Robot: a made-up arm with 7 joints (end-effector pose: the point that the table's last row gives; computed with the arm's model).
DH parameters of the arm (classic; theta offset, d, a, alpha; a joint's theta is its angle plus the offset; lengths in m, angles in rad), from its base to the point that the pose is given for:
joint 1: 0 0.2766 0 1.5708
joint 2: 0 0.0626 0 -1.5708
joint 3: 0 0.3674 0.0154 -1.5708
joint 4: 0 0.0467 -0.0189 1.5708
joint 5: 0 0.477 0 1.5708
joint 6: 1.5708 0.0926 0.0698 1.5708
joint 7: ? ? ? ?
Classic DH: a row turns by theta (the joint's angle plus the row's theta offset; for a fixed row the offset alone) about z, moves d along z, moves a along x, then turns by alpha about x.
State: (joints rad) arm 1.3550 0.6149 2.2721 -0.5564 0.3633 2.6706 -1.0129
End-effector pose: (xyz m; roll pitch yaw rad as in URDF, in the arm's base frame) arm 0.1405 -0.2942 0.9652 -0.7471 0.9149 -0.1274
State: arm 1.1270 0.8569 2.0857 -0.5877 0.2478 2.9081 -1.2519
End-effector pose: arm 0.0327 -0.4866 0.8518 -1.0288 0.9958 -0.7592
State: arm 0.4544 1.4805 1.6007 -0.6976 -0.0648 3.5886 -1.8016
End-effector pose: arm -0.4668 -0.5748 0.3922 -2.0243 1.2747 -1.9827
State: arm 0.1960 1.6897 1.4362 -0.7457 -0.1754 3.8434 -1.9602
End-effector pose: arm -0.5948 -0.4580 0.2112 -1.7972 1.4386 -1.6949
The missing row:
joint 7: 0 0.0095 0 0
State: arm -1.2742 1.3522 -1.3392 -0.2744 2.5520 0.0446 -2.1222
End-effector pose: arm -0.1836 0.8416 0.5691 -0.8909 1.0616 -0.9303
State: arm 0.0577 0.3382 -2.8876 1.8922 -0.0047 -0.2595 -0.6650
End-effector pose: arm -0.5454 -0.1823 0.2816 -2.4121 0.6060 -1.8993
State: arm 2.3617 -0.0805 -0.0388 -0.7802 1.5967 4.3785 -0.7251
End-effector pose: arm 0.0882 -0.1699 1.0282 2.7413 0.6797 -1.9034
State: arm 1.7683 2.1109 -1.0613 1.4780 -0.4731 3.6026 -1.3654
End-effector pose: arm 0.5347 -0.3697 0.1884 -2.1597 -1.0053 3.1034
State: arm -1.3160 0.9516 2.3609 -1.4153 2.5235 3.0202 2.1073
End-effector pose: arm -0.4672 0.1667 0.7111 0.6300 -0.1305 2.8123
